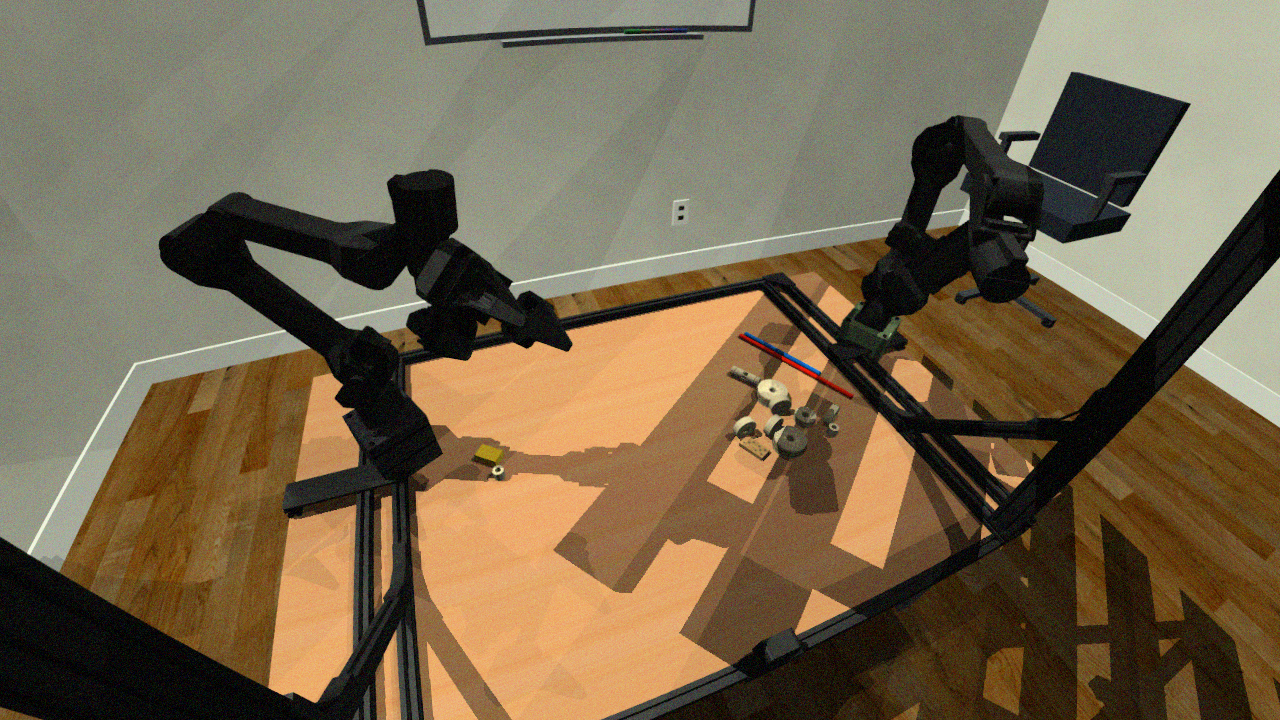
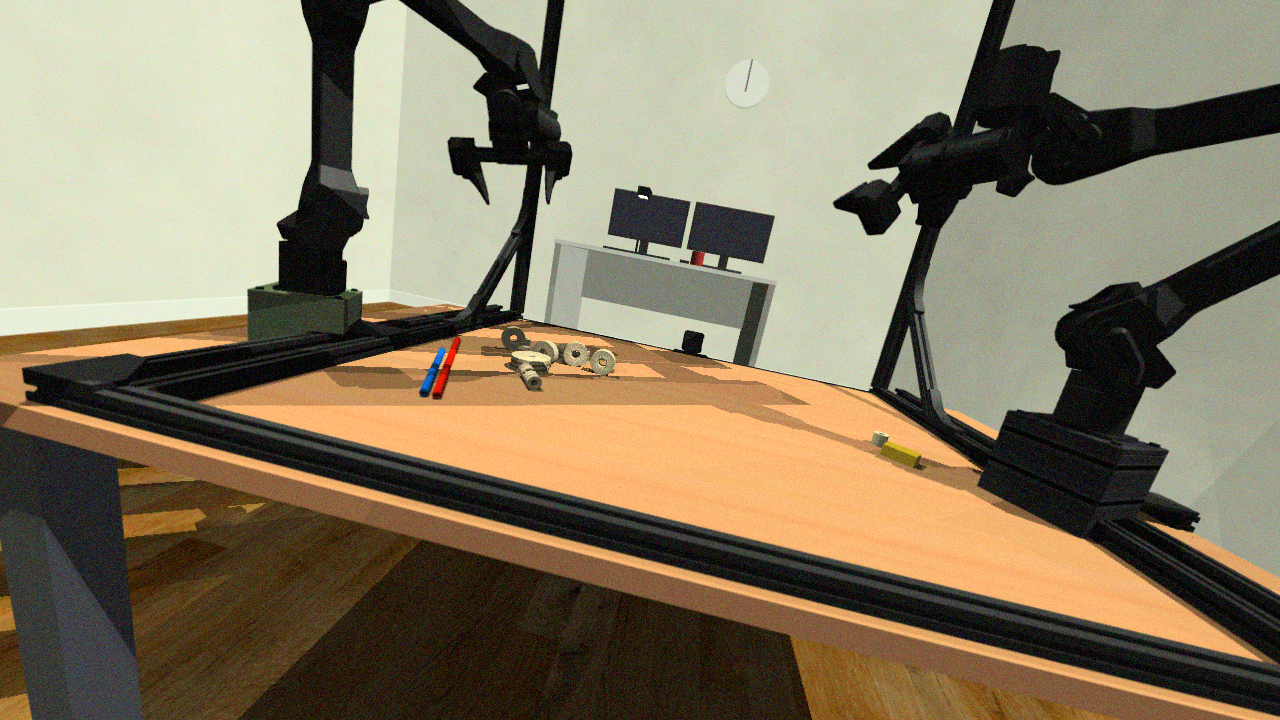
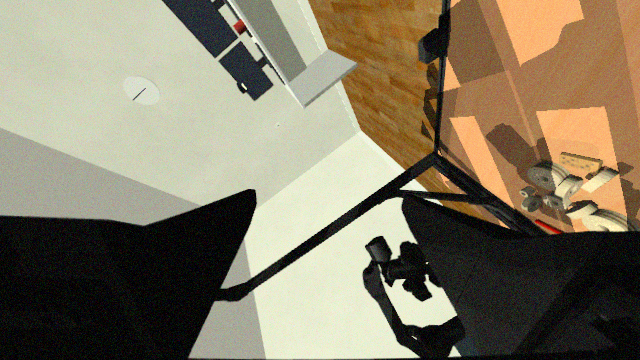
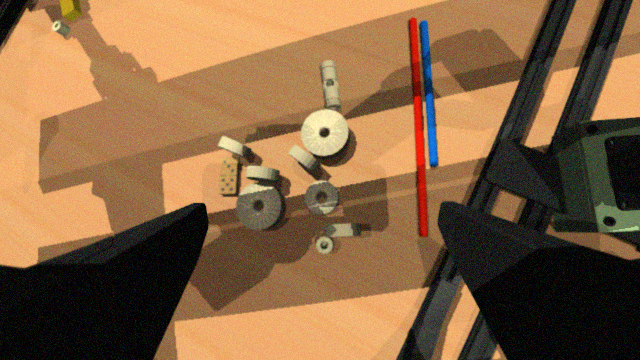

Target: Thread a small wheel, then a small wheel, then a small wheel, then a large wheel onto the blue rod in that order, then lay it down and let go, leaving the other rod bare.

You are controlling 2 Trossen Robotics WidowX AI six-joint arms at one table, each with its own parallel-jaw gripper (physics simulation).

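Frame: origin at the left arm's base, x ahead, y left, z up, level; metres.
Seen in the pictures: left gripper, between the fingertips: [image 1: 550, 336] [image 2: 851, 185] [image 3: 330, 199]; right gripper, between the fingertips: [image 1: 870, 311] [image 2: 519, 203] [image 4: 324, 213]; left arm's base, origin of its link: [image 1: 383, 415] [image 2: 1084, 428]; right arm's base, origin of its link: [image 2: 311, 290].
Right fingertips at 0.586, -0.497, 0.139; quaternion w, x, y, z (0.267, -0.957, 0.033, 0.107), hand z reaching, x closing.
Offsets run from my right fingertips to a thing's top centre, as dx, dy, dz.
The blue rod @[+0.088, +0.156, -0.229] [image 4: 429, 95] [image 2: 432, 371] lies bare beside the longer, bare red rod @[+0.074, +0.119, -0.229] [image 4: 418, 130] [image 2: 447, 367]. A pale large wheel @[-0.037, +0.107, -0.218] [image 4: 312, 140] and a shaded large wheel @[-0.118, +0.023, -0.218] [image 4: 247, 210] lie flat. One small wheel @[-0.043, +0.031, -0.225] [image 4: 312, 201] lies flat; others stand on edge, including a small wheel @[-0.061, +0.077, -0.199] [image 4: 302, 157] by the pale large wheel, a small wheel @[-0.113, +0.060, -0.199] [image 4: 262, 173], a small wheel @[-0.151, +0.097, -0.199] [image 4: 232, 146] and a small wheel @[-0.018, -0.007, -0.199] [image 4: 342, 230]. My right gripper [image 4: 324, 213] [image 2: 517, 201] is open and empty, high above the table. My left gripper [image 3: 330, 199] [image 2: 854, 186] is open and empty, raised far from the parts.
A pale cylindrical piece @[-0.029, +0.171, -0.219] [image 4: 330, 85] lies by the pale large wheel. A dotted domino-like block @[-0.165, +0.064, -0.230] [image 4: 230, 177] and a tiny ring @[-0.040, -0.023, -0.221] [image 4: 318, 245] lie among the wheels. A yellow block @[-0.484, +0.380, -0.223] [image 1: 488, 454] and a small pale spacer @[-0.495, +0.338, -0.221] [image 2: 879, 437] lie near the left arm's base. Black rails edge the table.
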